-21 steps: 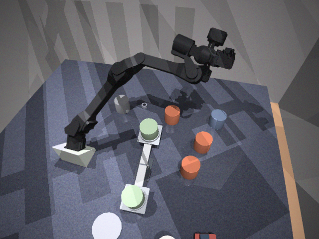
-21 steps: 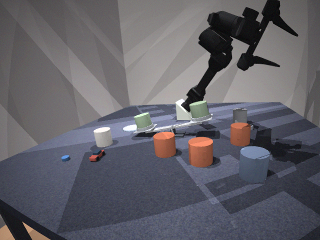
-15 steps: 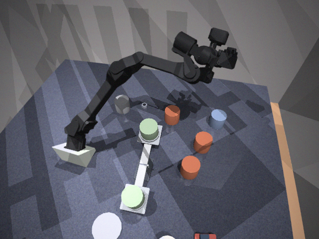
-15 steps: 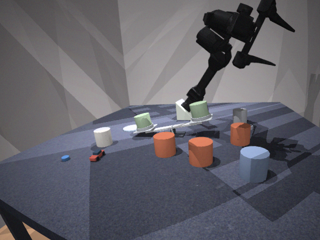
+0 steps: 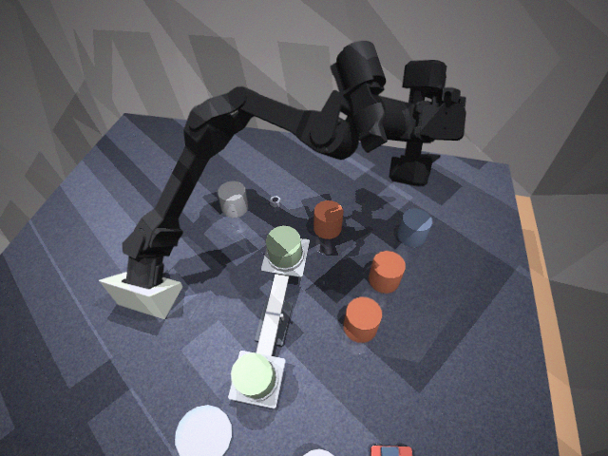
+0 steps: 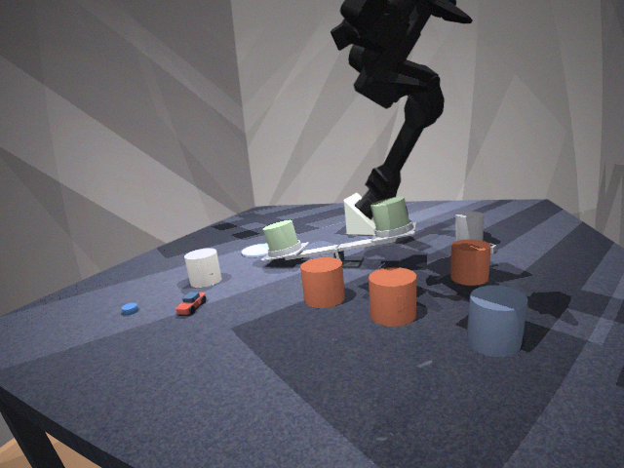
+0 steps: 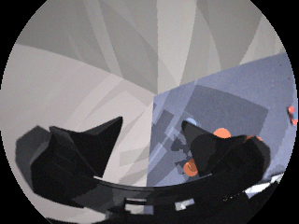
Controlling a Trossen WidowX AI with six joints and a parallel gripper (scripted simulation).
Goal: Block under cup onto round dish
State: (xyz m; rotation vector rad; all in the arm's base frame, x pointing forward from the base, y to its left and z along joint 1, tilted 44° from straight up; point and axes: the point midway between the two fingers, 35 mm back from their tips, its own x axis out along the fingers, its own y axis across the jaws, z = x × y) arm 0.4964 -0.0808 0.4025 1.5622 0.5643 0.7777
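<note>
The pale block lies 380 mm to the right of my gripper tip, 320 mm below it and 250 mm behind it. Also, from my gripper tip: grey cylinder: 440 mm behind, 320 mm below, 30 mm to the left; then blue cylinder: 320 mm below, 70 mm to the left, 10 mm ahead; then nut: 350 mm below, 340 mm behind, 90 mm to the left.
</note>
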